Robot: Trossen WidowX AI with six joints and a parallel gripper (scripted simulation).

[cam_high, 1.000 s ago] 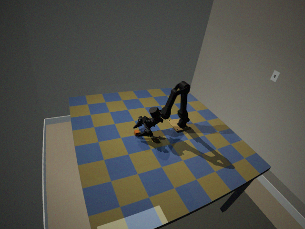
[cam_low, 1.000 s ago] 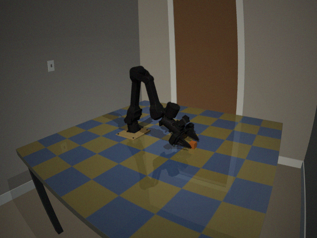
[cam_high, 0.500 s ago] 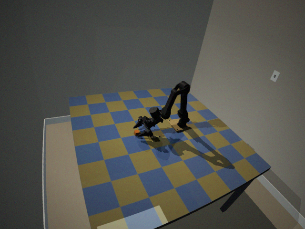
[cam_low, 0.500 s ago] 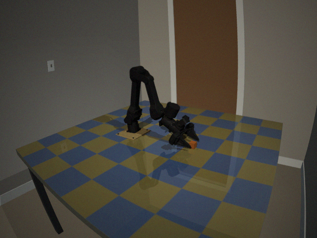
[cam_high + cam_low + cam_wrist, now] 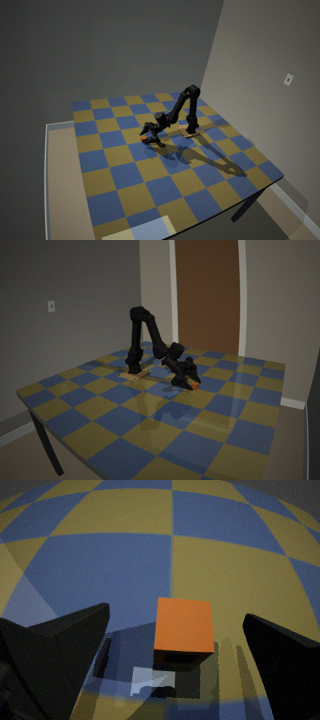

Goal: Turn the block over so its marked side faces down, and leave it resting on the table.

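Right now the orange block is 2 cm behind my gripper tip.
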